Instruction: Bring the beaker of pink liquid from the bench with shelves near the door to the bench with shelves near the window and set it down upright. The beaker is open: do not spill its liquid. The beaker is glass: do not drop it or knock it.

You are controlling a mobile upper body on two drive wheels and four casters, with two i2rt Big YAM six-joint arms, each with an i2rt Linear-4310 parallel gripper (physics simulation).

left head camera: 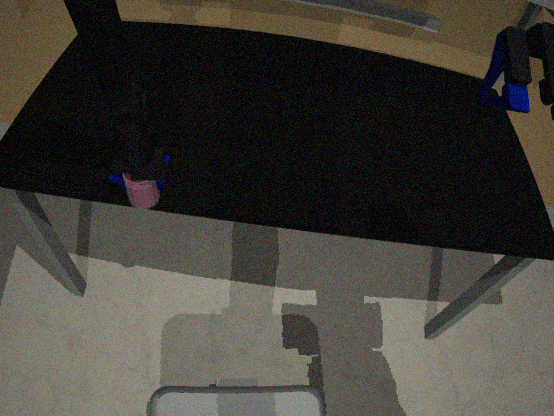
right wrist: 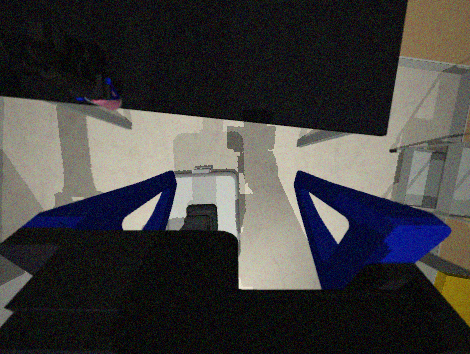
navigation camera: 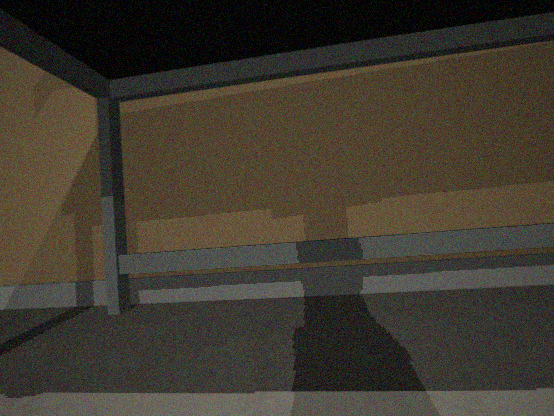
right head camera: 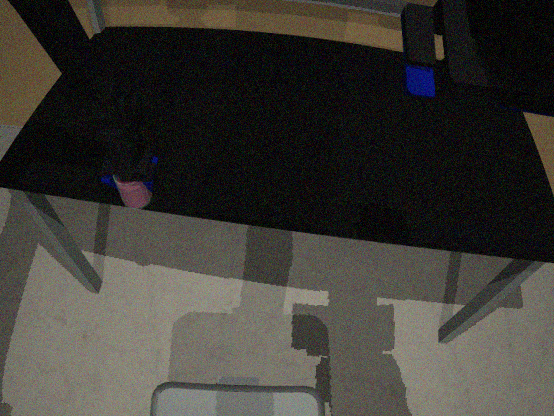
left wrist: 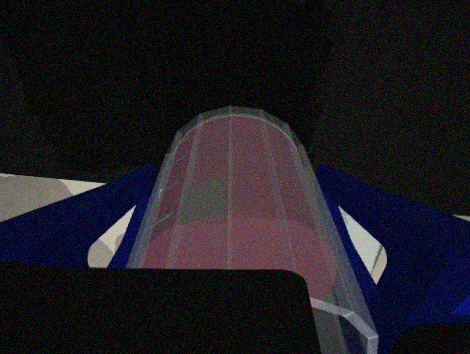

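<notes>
The glass beaker of pink liquid (left head camera: 143, 193) (right head camera: 134, 194) (left wrist: 225, 245) (right wrist: 107, 104) is held at the front edge of the black bench top (left head camera: 300, 135) (right head camera: 300, 140) (right wrist: 250, 60), at the left in both head camera views. My left gripper (left head camera: 141, 183) (right head camera: 131, 183) is shut on the beaker, with a blue finger on each side of it. The beaker looks near upright; whether its base touches the bench top cannot be told. My right gripper (right wrist: 235, 177) is open and empty, out over the right part of the bench.
Grey bench legs (left head camera: 55, 250) (left head camera: 475, 295) (navigation camera: 111, 200) stand below the top, with a low grey rail (navigation camera: 210, 257) at the back. My white base (left head camera: 200, 404) (right head camera: 200, 402) is in front of the bench. A grey metal frame (right wrist: 442, 180) and a yellow object (right wrist: 457, 295) show at the right in the right wrist view.
</notes>
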